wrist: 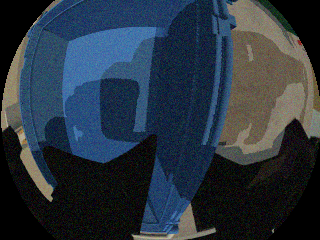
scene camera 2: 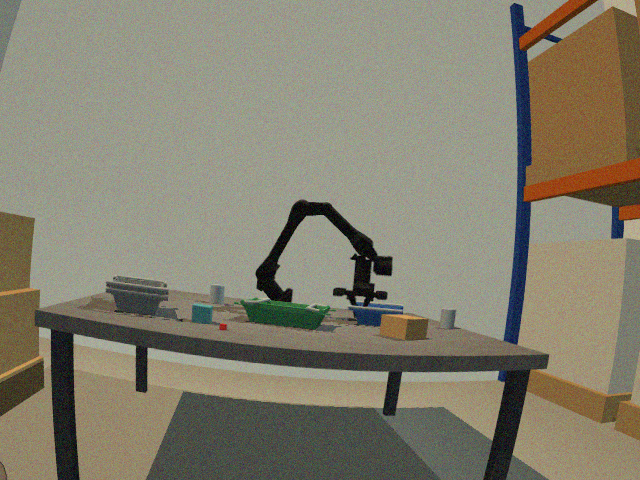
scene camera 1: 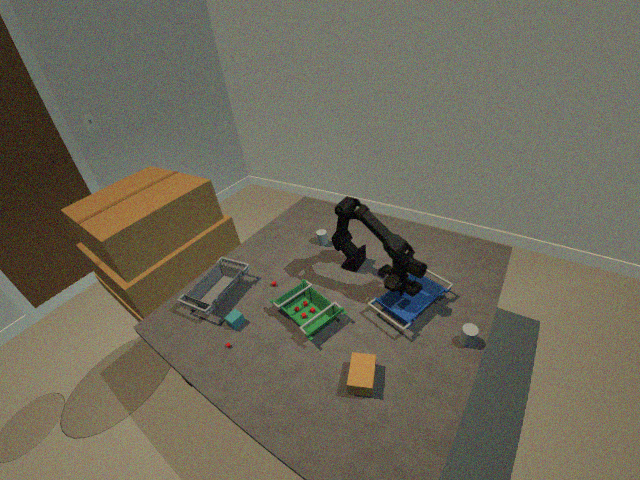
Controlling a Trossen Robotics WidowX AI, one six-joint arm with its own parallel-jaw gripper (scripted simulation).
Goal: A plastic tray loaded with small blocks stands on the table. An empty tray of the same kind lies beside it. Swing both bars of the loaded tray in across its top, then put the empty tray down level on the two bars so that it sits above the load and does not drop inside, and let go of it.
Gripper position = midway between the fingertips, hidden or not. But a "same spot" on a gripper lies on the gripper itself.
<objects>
My gripper shows in the wrist view, in scene camera 2 (pixel 358 318) and in scene camera 1. A blue tray shows in the wrist view (pixel 96 85), in scene camera 2 and in scene camera 1. An orange box shows in scene camera 2 (pixel 404 327) and in scene camera 1 (pixel 361 377); in the wrist view it is out of frame. The same spot on my gripper: (wrist: pixel 87 192) is (scene camera 1: pixel 402 288). The same spot on the blue tray: (scene camera 2: pixel 371 315) is (scene camera 1: pixel 390 312).
</objects>
